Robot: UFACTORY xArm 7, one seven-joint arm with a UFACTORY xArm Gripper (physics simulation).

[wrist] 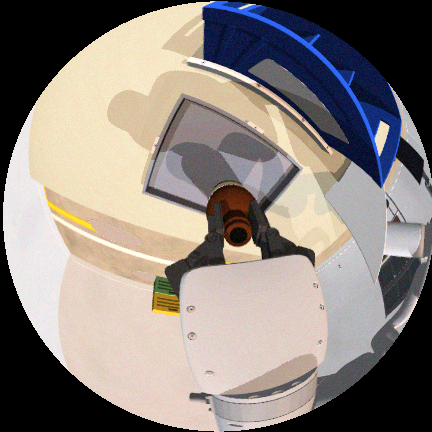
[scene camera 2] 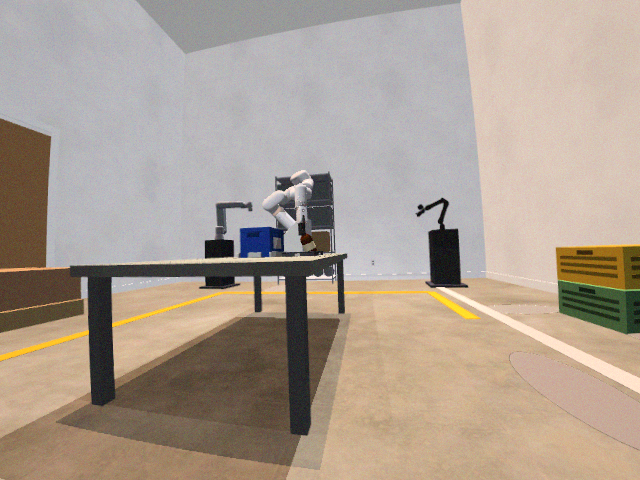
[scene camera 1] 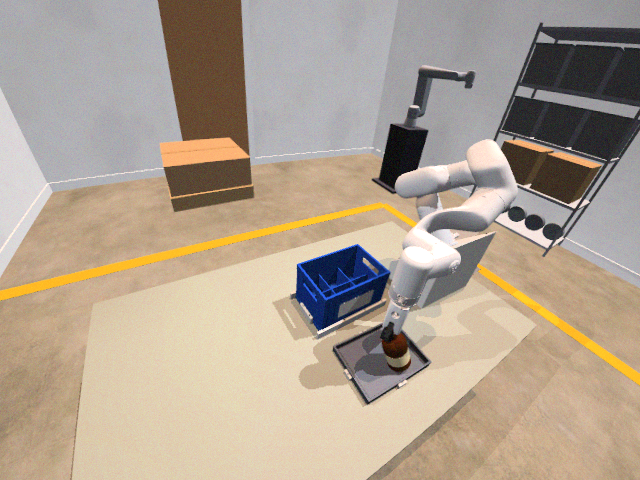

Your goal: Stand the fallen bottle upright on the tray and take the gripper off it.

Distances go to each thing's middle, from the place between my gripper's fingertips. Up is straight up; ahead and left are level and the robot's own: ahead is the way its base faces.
My gripper is now 40 mm above the brown bottle (scene camera 1: 397, 354), 30 mm to the right of it and 30 mm past it. Also, from my hand: white rail (wrist: 192, 61) (160 mm to the right, 110 mm below).
